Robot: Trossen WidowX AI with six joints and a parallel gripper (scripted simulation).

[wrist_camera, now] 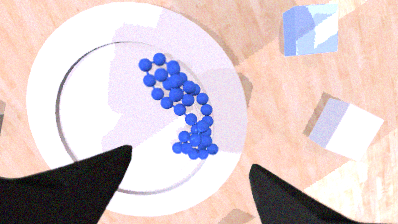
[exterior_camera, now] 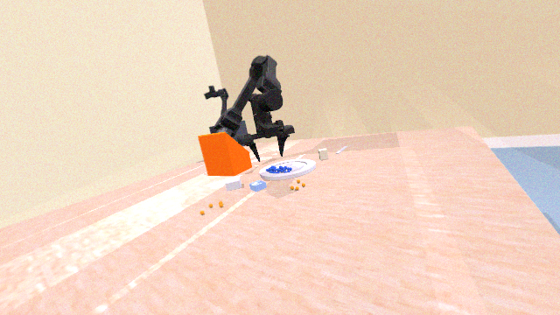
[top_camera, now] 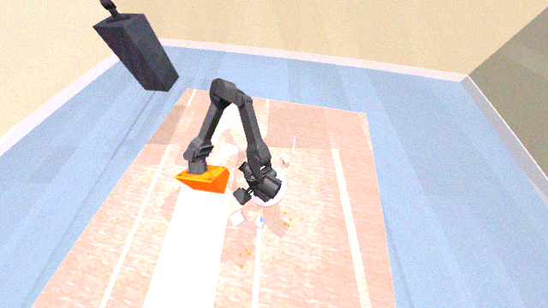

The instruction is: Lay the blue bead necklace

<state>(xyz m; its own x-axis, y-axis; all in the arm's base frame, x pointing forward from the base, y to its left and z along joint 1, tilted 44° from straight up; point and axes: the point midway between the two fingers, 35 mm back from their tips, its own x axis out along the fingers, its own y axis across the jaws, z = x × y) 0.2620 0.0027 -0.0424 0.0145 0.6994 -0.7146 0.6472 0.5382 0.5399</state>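
The round white bead board lies 4 cm to the left of my gripper tip, 4 cm below it and 3 cm ahead of it. Also, from my gripper tip: white block: 13 cm to the right, 7 cm behind, 4 cm below; then light blue cube: 13 cm to the right, 4 cm below, 3 cm ahead; then beige cube: 18 cm to the left, 12 cm ahead, 4 cm below.
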